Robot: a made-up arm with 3 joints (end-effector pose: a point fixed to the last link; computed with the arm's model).
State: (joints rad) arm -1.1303 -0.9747 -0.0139
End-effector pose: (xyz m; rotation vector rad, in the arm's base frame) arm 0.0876 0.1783 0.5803 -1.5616 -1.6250 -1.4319
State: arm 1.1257 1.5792 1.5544
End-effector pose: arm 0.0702 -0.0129 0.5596 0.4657 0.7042 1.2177
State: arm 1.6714 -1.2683 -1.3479
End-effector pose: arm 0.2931 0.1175 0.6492 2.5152 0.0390 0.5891
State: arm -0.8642 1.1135 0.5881
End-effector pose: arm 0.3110 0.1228 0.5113 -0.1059 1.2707 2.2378
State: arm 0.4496 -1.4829 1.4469
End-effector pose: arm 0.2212 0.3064 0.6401 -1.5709 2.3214 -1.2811
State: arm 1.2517 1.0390 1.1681
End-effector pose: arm 0.0867 0.0484 0.4876 0.6922 0.2736 0.9234
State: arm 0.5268 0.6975 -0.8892
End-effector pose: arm 0.2232 0.1121 0.4933 0.9194 1.2314 -0.2756
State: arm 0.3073 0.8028 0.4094
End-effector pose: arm 0.2025 0.0650 0.4880 0.7808 0.8527 1.1746
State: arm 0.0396 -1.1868 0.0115
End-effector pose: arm 0.1684 0.2553 0.6054 2.5861 0.3478 1.7256
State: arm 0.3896 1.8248 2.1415
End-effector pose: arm 0.2317 -0.0645 0.5921 0.1220 0.9603 2.3950
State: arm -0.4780 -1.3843 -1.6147
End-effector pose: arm 0.1589 0.2712 0.6670 -1.0310 -2.6234 -0.9207
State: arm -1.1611 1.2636 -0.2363
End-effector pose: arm 0.2941 0.1741 0.5298 -0.5806 1.2227 1.5321
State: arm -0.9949 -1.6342 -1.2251
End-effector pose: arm 0.1265 0.2264 0.6852 -0.8133 -2.1790 -0.8360
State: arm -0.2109 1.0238 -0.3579
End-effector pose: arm 0.2536 0.0983 0.5108 0.2403 1.2981 0.7139
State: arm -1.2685 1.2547 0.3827
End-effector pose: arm 0.3162 0.1767 0.5297 -0.5960 1.2778 2.2804
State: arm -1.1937 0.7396 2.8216
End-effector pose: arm 0.2647 0.2219 0.4226 -0.6341 0.4526 -1.4322
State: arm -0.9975 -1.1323 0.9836
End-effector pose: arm 0.0517 0.1946 0.5785 -2.1597 -0.1772 -1.2960
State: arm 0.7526 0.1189 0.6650
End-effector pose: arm 0.1939 0.1492 0.4613 1.2812 -0.0469 1.2800
